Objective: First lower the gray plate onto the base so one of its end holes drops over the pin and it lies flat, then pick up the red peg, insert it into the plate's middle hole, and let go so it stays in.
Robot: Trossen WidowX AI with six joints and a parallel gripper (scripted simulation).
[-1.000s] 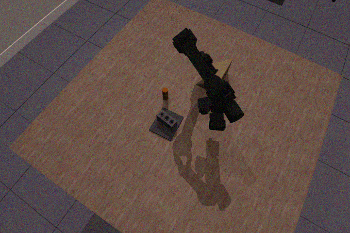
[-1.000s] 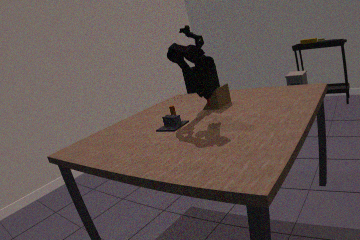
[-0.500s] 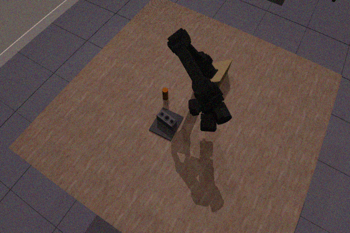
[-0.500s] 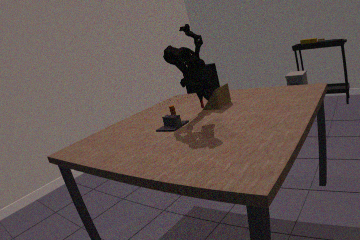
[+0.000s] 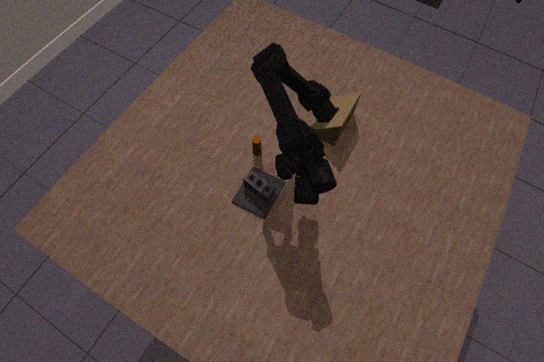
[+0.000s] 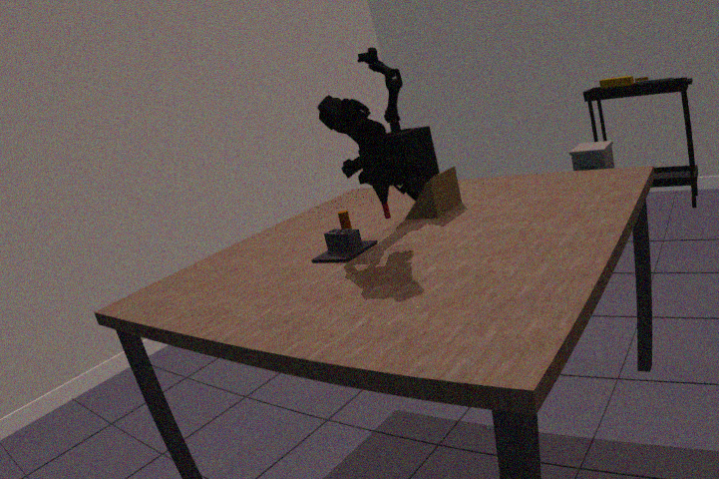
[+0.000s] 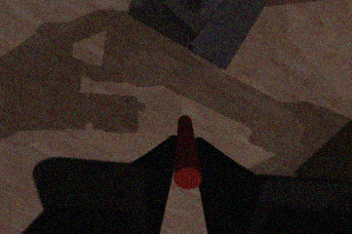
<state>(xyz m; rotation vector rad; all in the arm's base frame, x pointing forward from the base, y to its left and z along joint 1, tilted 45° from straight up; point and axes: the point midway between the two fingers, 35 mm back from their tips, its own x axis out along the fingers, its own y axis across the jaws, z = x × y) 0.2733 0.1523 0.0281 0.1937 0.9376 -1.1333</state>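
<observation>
Now: the gray plate 120 mm to the right of my gripper tip, 70 mm below it and 60 mm ahead of it. From my gripper tip the other things lie so: orange cylinder 210 mm to the right, 70 mm below, 50 mm behind; then dark flat base 110 mm below, 100 mm to the right, 60 mm ahead; then red peg right at my gripper tip.
</observation>
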